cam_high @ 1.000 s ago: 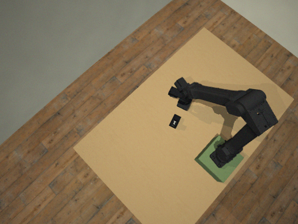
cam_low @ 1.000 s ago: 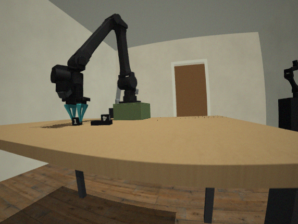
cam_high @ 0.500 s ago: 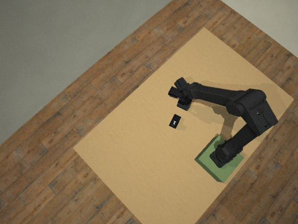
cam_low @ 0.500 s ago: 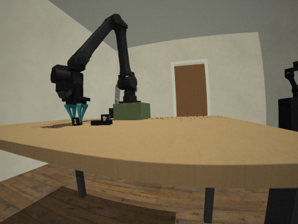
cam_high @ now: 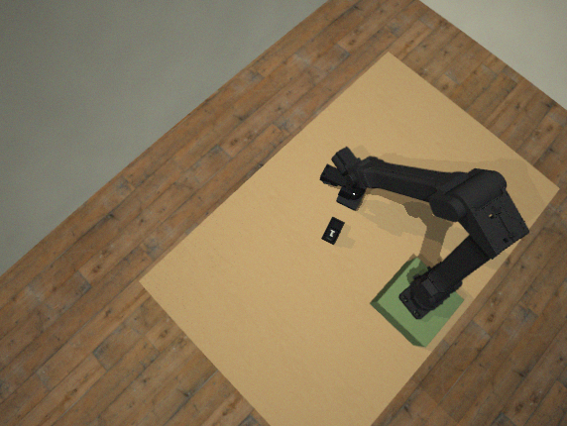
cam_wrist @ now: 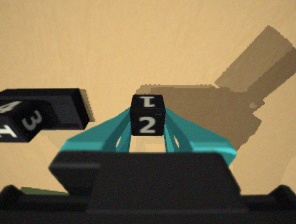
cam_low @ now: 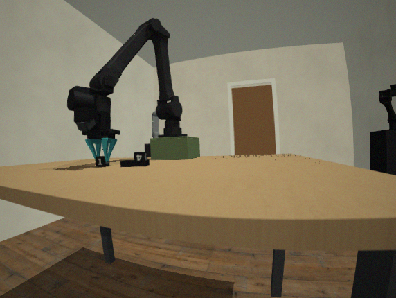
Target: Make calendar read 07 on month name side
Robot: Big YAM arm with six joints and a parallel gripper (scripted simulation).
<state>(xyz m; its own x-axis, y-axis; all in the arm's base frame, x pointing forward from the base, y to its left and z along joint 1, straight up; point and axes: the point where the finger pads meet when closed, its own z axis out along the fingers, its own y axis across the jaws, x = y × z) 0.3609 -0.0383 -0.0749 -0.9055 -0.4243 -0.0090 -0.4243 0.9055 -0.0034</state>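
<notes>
Right now the digit cube is 1 cm below my hand. Also, from my hand: black calendar tray: 10 cm to the left, 5 cm behind, 1 cm below.
</notes>
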